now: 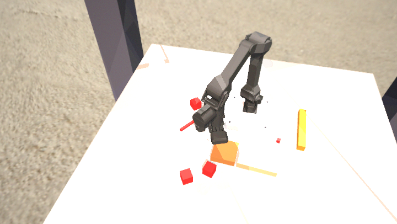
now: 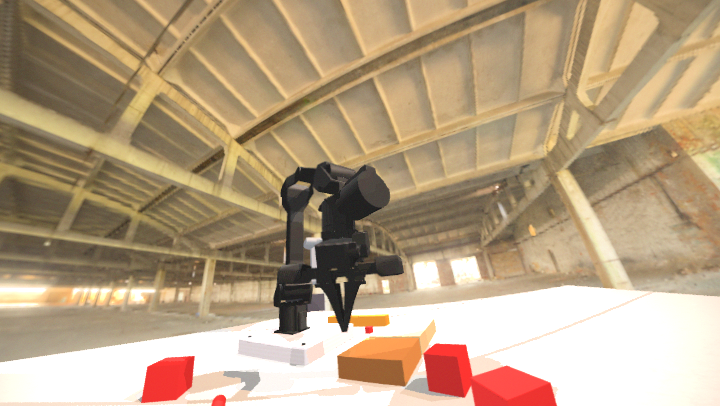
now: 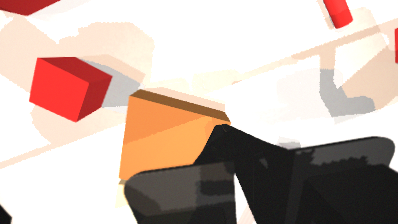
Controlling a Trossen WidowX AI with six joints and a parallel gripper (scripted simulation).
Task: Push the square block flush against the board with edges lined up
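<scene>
My gripper tip is now 30 mm short of the square block, 50 mm to the right of it and 50 mm above it. Round my gripper tip: red rod: 80 mm behind, 140 mm to the right, 60 mm below; then small red cube: 80 mm behind, 270 mm to the left, 60 mm below; then long yellow bar: 170 mm behind, 370 mm to the left, 50 mm below.
</scene>
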